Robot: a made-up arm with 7 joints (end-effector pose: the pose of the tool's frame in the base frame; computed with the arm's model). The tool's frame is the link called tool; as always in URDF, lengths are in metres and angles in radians.
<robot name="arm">
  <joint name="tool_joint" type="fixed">
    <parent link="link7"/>
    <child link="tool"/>
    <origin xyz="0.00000 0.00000 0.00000" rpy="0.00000 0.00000 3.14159"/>
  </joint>
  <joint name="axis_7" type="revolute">
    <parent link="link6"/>
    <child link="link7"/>
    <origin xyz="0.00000 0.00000 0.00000" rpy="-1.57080 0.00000 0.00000"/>
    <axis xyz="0 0 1"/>
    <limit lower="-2.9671" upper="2.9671" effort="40" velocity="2"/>
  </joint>
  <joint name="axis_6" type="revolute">
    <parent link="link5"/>
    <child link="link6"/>
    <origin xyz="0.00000 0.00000 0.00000" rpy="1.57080 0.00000 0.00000"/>
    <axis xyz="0 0 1"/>
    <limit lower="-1.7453" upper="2.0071" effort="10" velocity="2.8"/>
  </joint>
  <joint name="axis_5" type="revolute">
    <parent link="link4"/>
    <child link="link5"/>
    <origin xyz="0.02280 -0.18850 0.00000" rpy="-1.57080 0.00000 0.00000"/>
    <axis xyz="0 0 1"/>
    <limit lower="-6.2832" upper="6.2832" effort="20" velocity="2"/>
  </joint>
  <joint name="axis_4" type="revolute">
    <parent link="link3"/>
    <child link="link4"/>
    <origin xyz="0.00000 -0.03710 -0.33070" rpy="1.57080 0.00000 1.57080"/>
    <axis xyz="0 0 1"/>
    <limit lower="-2.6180" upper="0.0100" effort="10" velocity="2.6"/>
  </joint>
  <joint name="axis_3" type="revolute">
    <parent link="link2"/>
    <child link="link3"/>
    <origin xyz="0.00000 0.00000 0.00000" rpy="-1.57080 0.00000 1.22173"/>
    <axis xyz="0 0 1"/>
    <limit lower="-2.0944" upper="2.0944" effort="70" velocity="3.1"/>
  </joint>
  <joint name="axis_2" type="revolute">
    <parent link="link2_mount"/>
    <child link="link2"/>
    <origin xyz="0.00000 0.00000 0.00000" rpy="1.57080 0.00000 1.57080"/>
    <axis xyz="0 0 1"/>
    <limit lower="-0.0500" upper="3.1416" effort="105" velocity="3"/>
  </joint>
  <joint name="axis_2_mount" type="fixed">
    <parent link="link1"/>
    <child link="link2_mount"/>
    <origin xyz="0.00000 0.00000 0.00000"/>
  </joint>
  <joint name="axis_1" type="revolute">
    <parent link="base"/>
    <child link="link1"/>
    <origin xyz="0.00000 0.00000 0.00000" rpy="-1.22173 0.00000 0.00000"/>
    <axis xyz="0 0 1"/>
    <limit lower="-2.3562" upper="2.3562" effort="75" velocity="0.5"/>
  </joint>
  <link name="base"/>
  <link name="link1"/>
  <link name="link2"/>
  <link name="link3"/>
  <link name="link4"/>
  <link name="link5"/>
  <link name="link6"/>
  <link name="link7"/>
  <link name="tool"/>
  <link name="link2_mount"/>
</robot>
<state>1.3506 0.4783 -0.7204 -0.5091 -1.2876 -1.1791 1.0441</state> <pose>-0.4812 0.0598 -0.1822 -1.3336 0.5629 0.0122</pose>
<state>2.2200 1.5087 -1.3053 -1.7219 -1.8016 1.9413 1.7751</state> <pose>-0.2993 0.1455 0.2151 0.4387 0.1556 -0.8091</pose>
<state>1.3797 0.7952 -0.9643 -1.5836 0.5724 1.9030 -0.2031</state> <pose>-0.3651 0.0540 -0.1951 -0.6617 2.0802 -0.5545</pose>
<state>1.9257 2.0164 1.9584 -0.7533 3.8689 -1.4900 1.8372</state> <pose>0.1925 0.4438 0.1497 0.8167 0.7506 -0.4661</pose>
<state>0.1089 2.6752 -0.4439 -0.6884 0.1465 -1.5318 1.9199</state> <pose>0.1568 0.2794 0.3970 0.1678 -0.7842 -0.5499</pose>
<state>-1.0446 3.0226 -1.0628 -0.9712 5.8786 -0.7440 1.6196</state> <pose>-0.2466 0.2415 0.3480 1.4560 -1.0494 -0.0014</pose>
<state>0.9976 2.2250 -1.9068 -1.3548 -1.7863 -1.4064 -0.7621</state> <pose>-0.1031 0.4039 0.1666 -2.9530 -0.2971 -0.4585</pose>
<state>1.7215 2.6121 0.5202 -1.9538 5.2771 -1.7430 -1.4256</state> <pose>0.2323 0.2161 -0.1648 1.3172 1.1968 0.9036</pose>
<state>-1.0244 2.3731 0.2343 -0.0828 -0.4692 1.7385 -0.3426</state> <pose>-0.1849 0.3867 0.2967 0.7243 0.3852 1.8202</pose>
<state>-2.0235 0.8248 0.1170 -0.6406 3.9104 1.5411 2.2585</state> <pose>0.3326 0.1210 0.3708 -0.6974 1.9090 -1.0575</pose>
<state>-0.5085 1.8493 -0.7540 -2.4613 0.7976 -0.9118 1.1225</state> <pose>0.1749 0.1967 0.0140 -1.5790 -1.1449 -0.7546</pose>
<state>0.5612 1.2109 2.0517 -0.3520 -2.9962 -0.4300 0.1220</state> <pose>-0.1813 0.4861 -0.0554 0.8632 0.9513 -0.9108</pose>
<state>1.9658 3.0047 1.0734 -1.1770 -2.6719 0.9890 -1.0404</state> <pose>0.3856 0.1291 -0.2355 -1.1838 -0.0489 -0.1275</pose>
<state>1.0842 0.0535 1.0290 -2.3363 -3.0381 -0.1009 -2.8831</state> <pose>-0.1792 0.1563 -0.1612 1.2077 -1.1811 0.2942</pose>
